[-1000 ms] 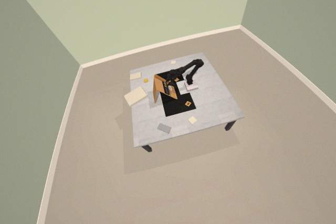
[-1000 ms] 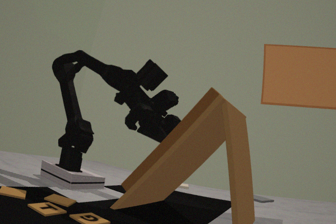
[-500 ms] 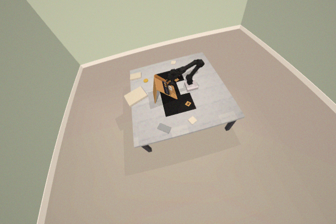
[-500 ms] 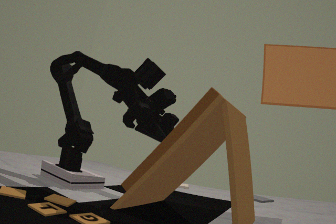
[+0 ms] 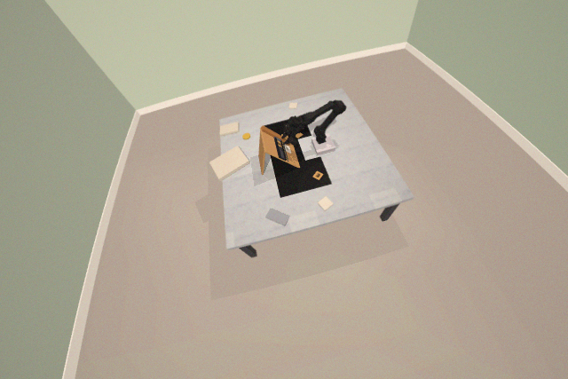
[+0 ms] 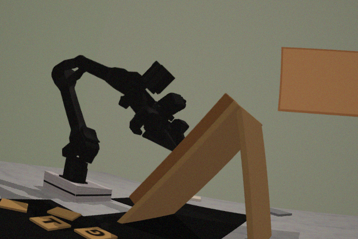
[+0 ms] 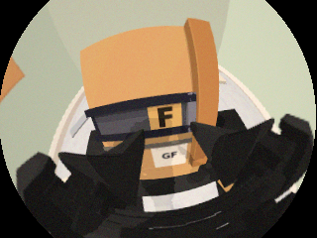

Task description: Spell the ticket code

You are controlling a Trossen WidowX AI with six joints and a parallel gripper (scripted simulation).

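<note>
My gripper tip is 30 mm short of the orange F tile, 20 mm above it and 10 mm to the left of it. From my gripper tip the other things lie so: white ticket: 100 mm below, 20 mm behind; then cream box: 460 mm ahead, 170 mm below, 110 mm to the right; then black mat: 180 mm below, 110 mm behind, 20 mm to the right.
</note>
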